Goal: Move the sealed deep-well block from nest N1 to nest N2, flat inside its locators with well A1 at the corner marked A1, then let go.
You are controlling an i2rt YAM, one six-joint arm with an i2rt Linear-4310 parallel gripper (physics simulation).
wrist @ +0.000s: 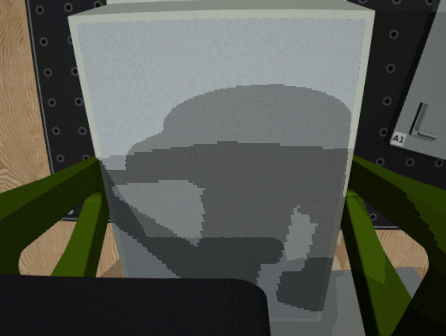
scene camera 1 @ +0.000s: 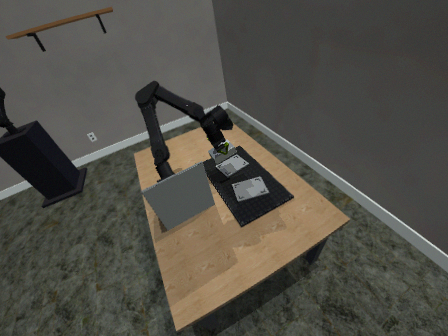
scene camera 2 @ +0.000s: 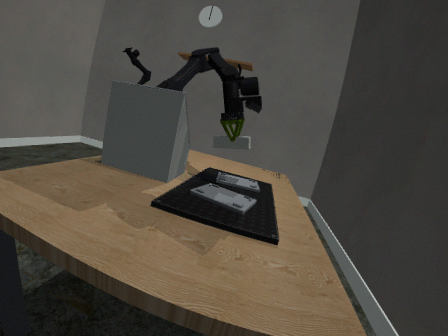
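Seen in the pictures: gripper, fingertip midpoint: [wrist: 223, 167] [scene camera 1: 222, 149] [scene camera 2: 234, 140]; arm's base, link origin: [scene camera 1: 169, 179] [scene camera 2: 149, 111].
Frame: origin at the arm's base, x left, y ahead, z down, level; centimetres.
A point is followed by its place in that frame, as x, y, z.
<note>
The sealed deep-well block [scene camera 1: 216, 156] {6.9, 25.6, 3.4} [scene camera 2: 220, 143] {6.0, 26.7, 5.6} [wrist: 225, 60] {10.1, 34.5, 1.3} is a pale box with a flat, light top. My gripper [scene camera 1: 225, 148] {10.2, 30.7, 3.4} [scene camera 2: 233, 139] {10.2, 30.7, 3.4} [wrist: 223, 167] {10.2, 30.7, 3.4} is shut on it, with a green finger against each long side. The block hangs level in the air above the far end of the black board. Two grey nest plates lie on the board: the far nest [scene camera 1: 232, 166] {11.1, 34.8, 18.3} [scene camera 2: 239, 181] {11.7, 36.0, 18.3} and the near nest [scene camera 1: 250, 189] {-9.9, 34.8, 18.3} [scene camera 2: 224, 198] {-11.7, 35.5, 18.3}. Their N1 and N2 marks cannot be read. The wrist view shows part of one nest [wrist: 434, 85] {-4.2, 32.9, 18.3} at right, with an A1 label [wrist: 398, 138] {-2.1, 28.7, 18.3} at its corner.
The black perforated board [scene camera 1: 242, 217] {-21.8, 23.6, 19.5} [scene camera 2: 175, 201] {-21.1, 25.3, 19.5} [wrist: 62, 117] {25.4, 28.9, 19.5} lies on the wooden table [scene camera 1: 200, 280] {-38.0, -3.6, 20.8} [scene camera 2: 125, 250] {-42.3, 27.0, 20.8}. A tall grey panel box [scene camera 1: 182, 197] {-8.4, 2.4, 5.1} [scene camera 2: 142, 130] {-8.3, 4.1, 6.1} stands beside the board, near the arm's base. A wall shelf [scene camera 1: 65, 22] is behind.
</note>
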